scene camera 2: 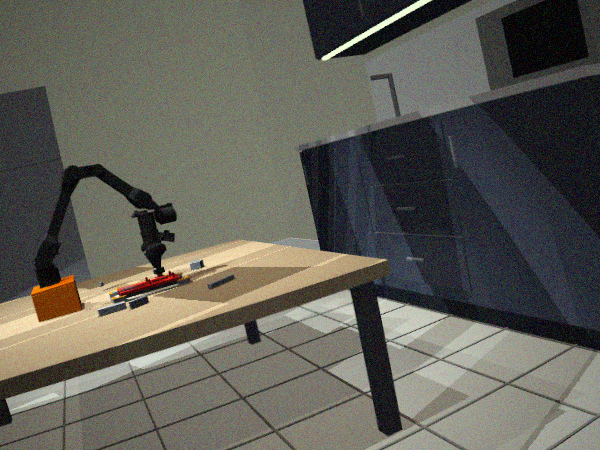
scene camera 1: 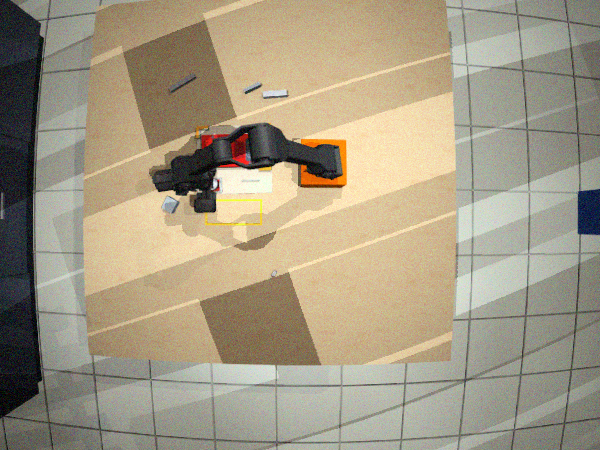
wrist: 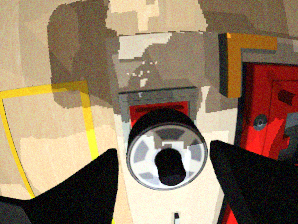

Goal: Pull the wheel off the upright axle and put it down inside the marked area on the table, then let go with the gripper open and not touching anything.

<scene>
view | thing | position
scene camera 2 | my gripper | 158, 271
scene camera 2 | red board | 149, 285
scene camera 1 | my gripper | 213, 184
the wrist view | my gripper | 164, 152
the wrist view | wheel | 165, 128
</scene>
